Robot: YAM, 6 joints.
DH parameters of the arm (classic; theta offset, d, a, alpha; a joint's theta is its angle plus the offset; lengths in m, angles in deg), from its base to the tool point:
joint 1: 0 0.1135 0.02 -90
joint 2: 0 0 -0.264 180
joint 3: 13.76 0 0.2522 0
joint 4: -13.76 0 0.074 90
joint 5: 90 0 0 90
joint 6: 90 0.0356 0 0
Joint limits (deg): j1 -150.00..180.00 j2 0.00..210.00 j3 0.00..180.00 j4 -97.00..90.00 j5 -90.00..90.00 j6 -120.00..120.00
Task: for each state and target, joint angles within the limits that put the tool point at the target. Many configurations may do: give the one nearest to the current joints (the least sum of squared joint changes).
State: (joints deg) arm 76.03 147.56 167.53 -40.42 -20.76 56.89
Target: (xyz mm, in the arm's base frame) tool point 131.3 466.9 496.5
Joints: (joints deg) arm 72.92 138.15 174.61 -29.49 -19.12 56.89
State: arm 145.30 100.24 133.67 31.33 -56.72 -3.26
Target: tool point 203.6 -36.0 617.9
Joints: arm 179.29 41.39 115.20 41.39 -70.17 -3.26
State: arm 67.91 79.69 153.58 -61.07 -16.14 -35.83
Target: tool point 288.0 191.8 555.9
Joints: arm 32.44 106.97 149.02 -51.97 -11.94 -35.83
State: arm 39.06 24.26 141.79 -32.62 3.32 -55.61
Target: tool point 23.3 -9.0 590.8
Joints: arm 24.59 50.20 111.18 -43.68 30.15 -55.61
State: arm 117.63 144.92 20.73 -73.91 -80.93 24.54
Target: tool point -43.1 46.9 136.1
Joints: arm 99.73 103.25 12.02 -97.00 -76.10 24.54
